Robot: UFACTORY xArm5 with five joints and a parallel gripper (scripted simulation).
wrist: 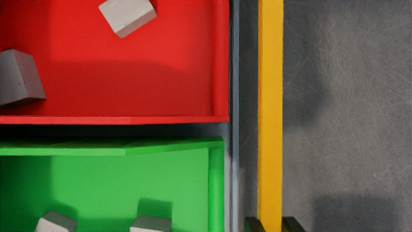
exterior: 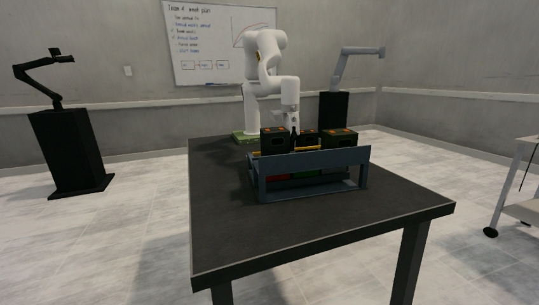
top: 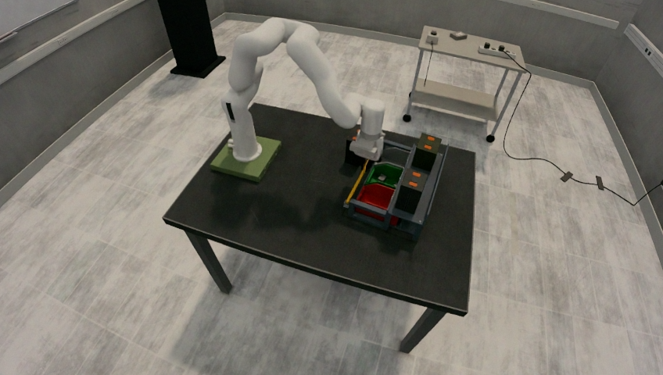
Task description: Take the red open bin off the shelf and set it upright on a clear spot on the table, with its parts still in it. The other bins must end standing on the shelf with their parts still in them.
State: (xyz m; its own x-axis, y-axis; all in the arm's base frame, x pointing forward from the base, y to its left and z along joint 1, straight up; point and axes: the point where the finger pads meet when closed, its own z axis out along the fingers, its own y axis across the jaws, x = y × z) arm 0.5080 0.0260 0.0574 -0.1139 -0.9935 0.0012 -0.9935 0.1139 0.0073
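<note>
Now: the green bin 10 cm ahead of my hand, 5 cm below it and 1 cm to the right of it. From my hand the other things lie so: yellow bar 2 cm below; red open bin 12 cm to the right, 9 cm ahead, 5 cm below; blue-grey shelf 13 cm ahead, 3 cm below, 2 cm to the right.
</note>
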